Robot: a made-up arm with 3 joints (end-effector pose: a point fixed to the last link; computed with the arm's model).
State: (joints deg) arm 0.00 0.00 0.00
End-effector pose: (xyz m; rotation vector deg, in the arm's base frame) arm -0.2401 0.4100 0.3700 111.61 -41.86 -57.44
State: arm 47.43 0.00 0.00
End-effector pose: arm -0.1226 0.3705 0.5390 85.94 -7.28 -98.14
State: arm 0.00 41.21 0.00
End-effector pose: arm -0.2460 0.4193 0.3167 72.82 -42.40 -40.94
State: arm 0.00 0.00 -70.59
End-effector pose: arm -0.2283 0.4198 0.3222 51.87 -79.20 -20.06
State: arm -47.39 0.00 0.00
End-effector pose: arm -0.1974 0.4119 0.1650 122.58 -72.05 -6.74
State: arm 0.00 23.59 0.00
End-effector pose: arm -0.2422 0.4200 0.3401 89.33 -42.67 -48.08
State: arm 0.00 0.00 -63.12
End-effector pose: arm -0.2300 0.4217 0.3272 58.64 -76.48 -24.13
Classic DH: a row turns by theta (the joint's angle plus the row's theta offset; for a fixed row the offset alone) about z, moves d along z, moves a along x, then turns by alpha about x. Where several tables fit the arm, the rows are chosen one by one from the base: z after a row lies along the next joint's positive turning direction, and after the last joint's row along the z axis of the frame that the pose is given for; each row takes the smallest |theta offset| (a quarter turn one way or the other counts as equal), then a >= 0, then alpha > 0; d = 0 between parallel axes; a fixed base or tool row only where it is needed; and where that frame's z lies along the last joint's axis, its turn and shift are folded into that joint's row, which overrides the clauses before.
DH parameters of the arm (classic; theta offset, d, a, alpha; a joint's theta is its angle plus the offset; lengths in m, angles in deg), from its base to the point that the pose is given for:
base (fixed): -13.96 0.2938 -0.0775 -86.61
joint 1: -81.52 0.2707 -0.0152 89.27
joint 2: -41.98 0.2932 -0.0224 -146.17
joint 3: -20.91 -0.0794 0.0157 -164.64
tool (fixed): -95.86 -0.153 0 0

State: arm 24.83 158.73 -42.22
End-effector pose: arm -0.2626 0.2638 0.4040 -36.83 3.32 55.80
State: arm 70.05 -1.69 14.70
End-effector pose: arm -0.0227 0.3338 0.5725 74.56 15.08 -127.81
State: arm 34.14 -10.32 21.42
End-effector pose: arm -0.1603 0.3595 0.5151 115.30 -4.92 -108.85
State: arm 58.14 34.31 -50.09
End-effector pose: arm -0.1479 0.3760 0.5197 43.44 -7.20 -32.42
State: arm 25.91 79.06 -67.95
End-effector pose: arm -0.2588 0.3460 0.3694 6.75 -27.91 26.97
